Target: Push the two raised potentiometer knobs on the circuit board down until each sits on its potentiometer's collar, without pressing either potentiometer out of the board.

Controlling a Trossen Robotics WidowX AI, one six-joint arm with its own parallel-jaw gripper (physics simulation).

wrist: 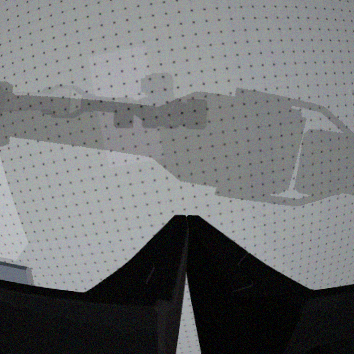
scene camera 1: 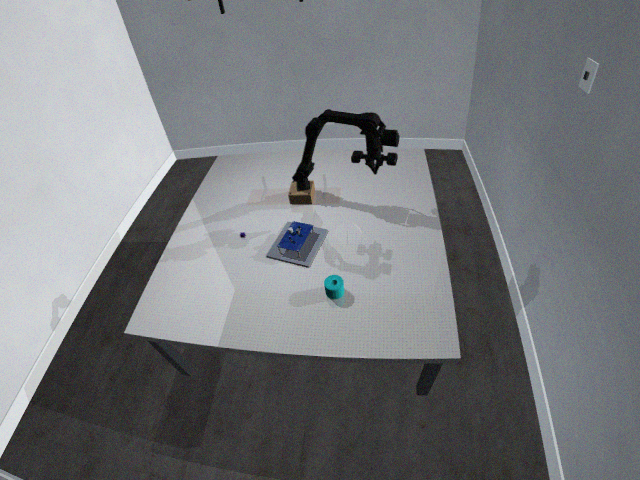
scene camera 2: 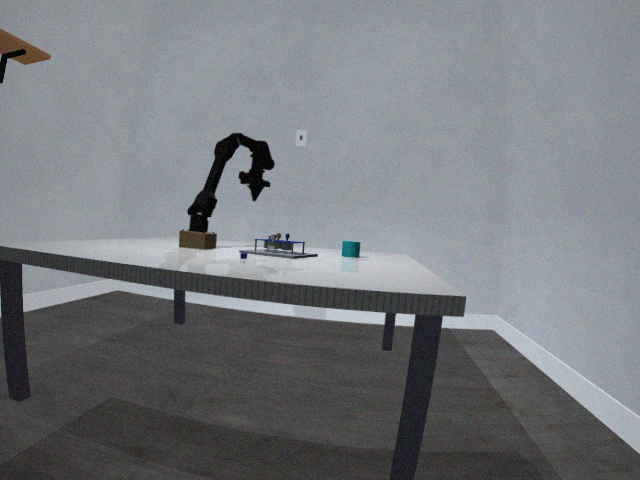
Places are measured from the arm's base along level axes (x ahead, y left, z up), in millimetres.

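Pixels of known places: gripper, fingertip midpoint: [wrist: 185, 226] [scene camera 1: 375, 173] [scene camera 2: 254, 201]; arm's base at its link origin: [scene camera 1: 303, 186] [scene camera 2: 197, 231].
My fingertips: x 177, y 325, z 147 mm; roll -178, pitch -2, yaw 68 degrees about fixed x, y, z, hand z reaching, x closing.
Observation:
Ahead of a thing's pixels: the offset from my fingertips to its top centre. "spot": to the spot under its first point.
A blue circuit board {spot: dz -159, dx +199, dy -392 mm} [scene camera 1: 291, 244] [scene camera 2: 296, 241] stands on thin posts above a grey base plate [scene camera 1: 318, 245] [scene camera 2: 310, 255] on the table. Small grey and dark parts stand on the board; in the scene camera 2 view a dark blue knob-like part {spot: dz -140, dx +177, dy -398 mm} [scene camera 2: 287, 236] rises above it, and grey parts {spot: dz -143, dx +134, dy -399 mm} [scene camera 2: 275, 236] stand beside that. Which parts are the knobs, and their gap to the collars, is too small to tell. My gripper [scene camera 1: 375, 172] [scene camera 2: 254, 199] [wrist: 185, 226] is shut and empty, pointing down, high above the table and off to the board's right in the scene camera 1 view.
A teal cylinder {dz -148, dx +429, dy -238 mm} [scene camera 1: 334, 287] [scene camera 2: 351, 249] stands on the table near the base plate. A small dark purple object {dz -194, dx +54, dy -627 mm} [scene camera 1: 242, 235] [scene camera 2: 243, 255] lies on its other side. The arm's wooden base block [scene camera 1: 301, 194] [scene camera 2: 197, 239] is behind the board. A corner of the base plate {spot: dz -200, dx +97, dy -254 mm} [wrist: 15, 273] shows in the wrist view.

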